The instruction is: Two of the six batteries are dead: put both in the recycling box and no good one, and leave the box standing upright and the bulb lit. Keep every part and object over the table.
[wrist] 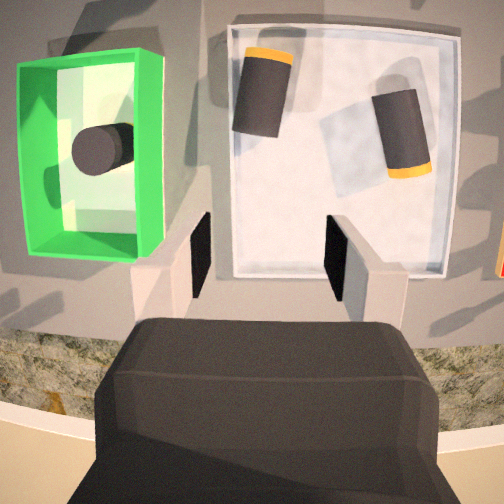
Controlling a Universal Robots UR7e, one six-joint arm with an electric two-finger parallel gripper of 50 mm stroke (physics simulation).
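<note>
The green recycling box (pixel 90 155) stands upright at the left, and one dark battery (pixel 102 148) lies inside it. A white tray (pixel 342 150) fills the upper right. Two dark batteries with orange caps lie in it: one at the upper left (pixel 262 92), cap pointing away, and one at the right (pixel 402 132), cap pointing toward me. My gripper (pixel 267 255) is open and empty, hovering above the tray's near edge, well clear of both batteries. The bulb is not in view.
A red and orange object (pixel 500 257) shows as a sliver at the right edge. The grey table's front edge curves across below the fingers, with mottled floor (pixel 40 375) beyond it. A pale square patch (pixel 355 155) lies in the tray under the right battery.
</note>
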